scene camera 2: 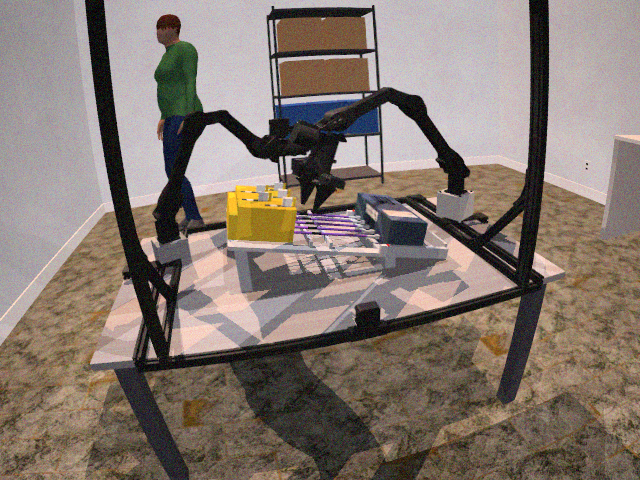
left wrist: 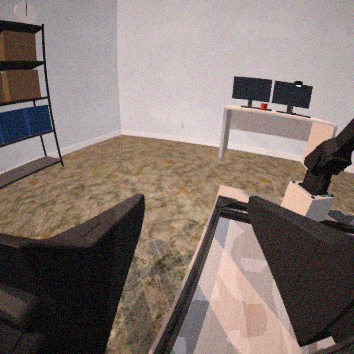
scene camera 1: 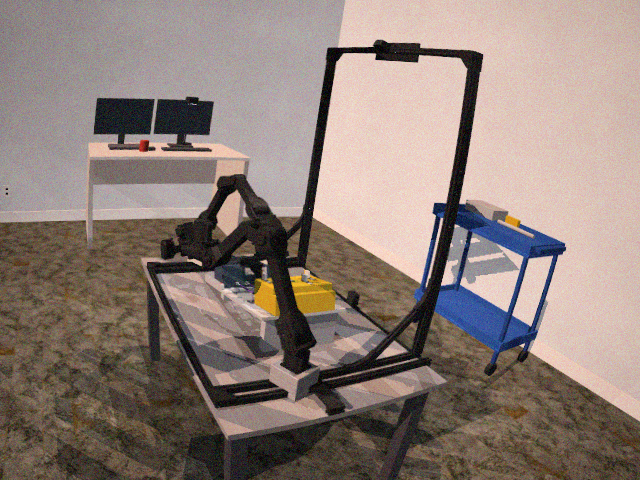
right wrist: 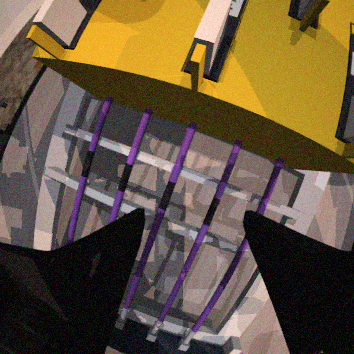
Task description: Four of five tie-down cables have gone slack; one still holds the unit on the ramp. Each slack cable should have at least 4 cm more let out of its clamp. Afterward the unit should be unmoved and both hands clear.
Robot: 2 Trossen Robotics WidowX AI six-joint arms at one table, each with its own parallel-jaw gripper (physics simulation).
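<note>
The yellow clamp block (scene camera 1: 312, 298) (scene camera 2: 263, 224) (right wrist: 135, 25) sits at one end of the white ramp (scene camera 2: 336, 251). The dark blue unit (scene camera 2: 400, 227) sits at the other end. Purple cables (scene camera 2: 338, 234) (right wrist: 181, 155) with black bands run between them; the rightmost bows in the right wrist view. Pale clamp levers (right wrist: 212, 27) show on the block; their numbers are out of view or unreadable. My right gripper (scene camera 2: 310, 205) (right wrist: 194, 216) is open and empty above the cables, near the block; its fingers hide parts of them. My left gripper (left wrist: 197, 201) is open and empty, away from the cables, facing the room.
The two arms cross above the ramp. A black frame (scene camera 1: 461, 170) rises over the table (scene camera 2: 217, 325), and a small black box (scene camera 2: 367, 313) stands at its edge rail. Beyond are a blue cart (scene camera 1: 542, 248), a desk (scene camera 1: 170, 153), shelves (scene camera 2: 323, 11) and a person (scene camera 2: 178, 77).
</note>
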